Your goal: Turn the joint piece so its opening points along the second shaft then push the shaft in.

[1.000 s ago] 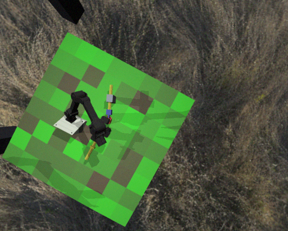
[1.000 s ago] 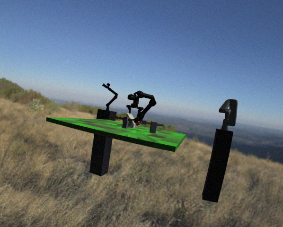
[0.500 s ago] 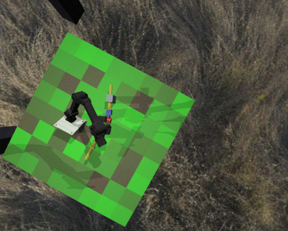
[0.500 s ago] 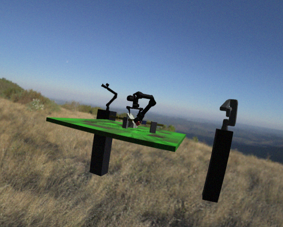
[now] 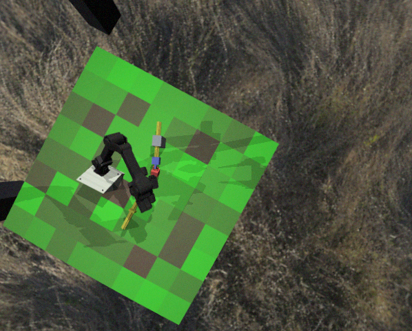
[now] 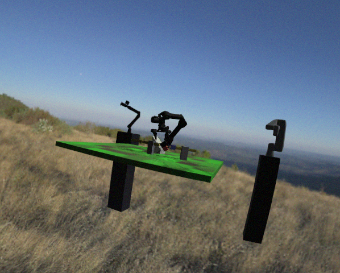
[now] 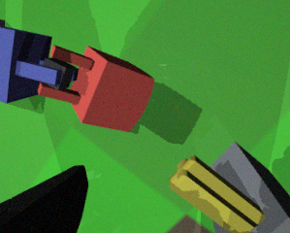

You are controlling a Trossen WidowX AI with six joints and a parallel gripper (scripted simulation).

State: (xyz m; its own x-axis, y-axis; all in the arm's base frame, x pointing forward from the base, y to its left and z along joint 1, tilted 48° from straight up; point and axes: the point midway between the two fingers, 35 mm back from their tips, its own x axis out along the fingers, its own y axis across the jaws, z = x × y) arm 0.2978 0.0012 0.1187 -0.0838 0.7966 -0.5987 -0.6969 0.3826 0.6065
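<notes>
The red joint piece is 6 cm to the left of my gripper tip, 6 cm below it and 1 cm behind it.
</notes>
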